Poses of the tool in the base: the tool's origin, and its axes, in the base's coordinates. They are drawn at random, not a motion.
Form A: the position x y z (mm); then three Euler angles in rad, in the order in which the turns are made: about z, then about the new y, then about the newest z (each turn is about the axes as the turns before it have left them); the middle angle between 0 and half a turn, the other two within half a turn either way.
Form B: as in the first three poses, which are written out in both.
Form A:
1: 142, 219, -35, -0.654, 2.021, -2.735
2: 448, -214, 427, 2.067, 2.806, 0.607
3: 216, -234, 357, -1.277, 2.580, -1.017
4: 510, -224, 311, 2.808, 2.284, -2.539
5: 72, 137, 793, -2.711, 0.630, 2.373
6: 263, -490, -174, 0.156, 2.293, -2.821
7: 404, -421, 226, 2.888, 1.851, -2.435
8: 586, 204, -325, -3.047, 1.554, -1.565
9: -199, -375, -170, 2.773, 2.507, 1.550
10: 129, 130, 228, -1.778, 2.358, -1.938
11: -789, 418, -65, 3.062, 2.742, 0.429
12: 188, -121, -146, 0.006, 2.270, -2.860
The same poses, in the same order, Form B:
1: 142, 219, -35, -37.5, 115.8, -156.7
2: 448, -214, 427, 118.4, 160.8, 34.8
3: 216, -234, 357, -73.2, 147.8, -58.3
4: 510, -224, 311, 160.9, 130.9, -145.5
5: 72, 137, 793, -155.3, 36.1, 136.0
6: 263, -490, -174, 8.9, 131.4, -161.6
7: 404, -421, 226, 165.5, 106.1, -139.5
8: 586, 204, -325, -174.6, 89.0, -89.7
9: -199, -375, -170, 158.9, 143.6, 88.8
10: 129, 130, 228, -101.9, 135.1, -111.0
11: -789, 418, -65, 175.4, 157.1, 24.6
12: 188, -121, -146, 0.3, 130.1, -163.9
